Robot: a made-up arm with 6 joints.
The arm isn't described. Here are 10 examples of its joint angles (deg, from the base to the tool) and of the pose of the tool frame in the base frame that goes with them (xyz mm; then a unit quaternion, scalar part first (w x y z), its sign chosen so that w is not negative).
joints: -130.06 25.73 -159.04 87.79 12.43 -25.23
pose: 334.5 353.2 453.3 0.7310 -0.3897 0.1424 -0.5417
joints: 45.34 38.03 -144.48 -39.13 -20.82 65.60
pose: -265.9 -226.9 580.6 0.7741 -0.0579 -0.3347 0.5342
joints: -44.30 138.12 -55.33 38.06 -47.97 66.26
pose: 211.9 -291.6 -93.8 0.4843 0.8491 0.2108 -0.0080
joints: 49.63 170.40 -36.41 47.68 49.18 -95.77
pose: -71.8 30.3 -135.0 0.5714 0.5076 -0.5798 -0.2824
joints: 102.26 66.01 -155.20 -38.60 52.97 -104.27
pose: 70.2 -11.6 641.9 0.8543 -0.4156 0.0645 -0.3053
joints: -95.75 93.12 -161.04 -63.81 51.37 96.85
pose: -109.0 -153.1 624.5 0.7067 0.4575 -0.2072 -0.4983
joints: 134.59 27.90 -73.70 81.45 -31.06 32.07
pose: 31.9 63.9 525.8 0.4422 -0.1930 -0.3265 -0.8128
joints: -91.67 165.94 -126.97 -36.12 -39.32 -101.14
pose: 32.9 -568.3 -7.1 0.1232 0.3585 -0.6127 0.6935
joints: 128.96 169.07 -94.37 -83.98 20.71 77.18
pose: -196.6 317.6 -242.0 0.2289 -0.8883 0.3951 0.0504
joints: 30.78 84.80 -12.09 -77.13 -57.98 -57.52
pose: 94.8 184.0 36.3 0.5345 -0.8422 0.0156 0.0693
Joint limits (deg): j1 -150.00..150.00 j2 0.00..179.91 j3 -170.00..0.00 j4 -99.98..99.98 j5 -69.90..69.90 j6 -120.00..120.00
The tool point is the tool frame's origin. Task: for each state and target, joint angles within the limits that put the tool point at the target. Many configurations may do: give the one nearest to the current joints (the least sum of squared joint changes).
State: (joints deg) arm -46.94 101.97 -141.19 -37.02 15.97 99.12
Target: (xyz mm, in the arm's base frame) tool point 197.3 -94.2 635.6
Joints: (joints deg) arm -20.98 85.30 -138.11 -33.62 13.55 99.12
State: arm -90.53 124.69 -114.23 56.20 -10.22 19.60
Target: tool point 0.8 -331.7 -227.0
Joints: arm -89.00 159.59 -77.81 56.66 -2.64 19.60
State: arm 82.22 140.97 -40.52 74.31 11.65 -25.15
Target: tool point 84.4 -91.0 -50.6
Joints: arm 112.13 166.65 -2.97 80.56 -19.67 -25.15
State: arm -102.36 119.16 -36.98 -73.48 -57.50 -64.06
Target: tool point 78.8 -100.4 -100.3
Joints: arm -100.28 133.93 -16.29 -77.64 -47.49 -64.06
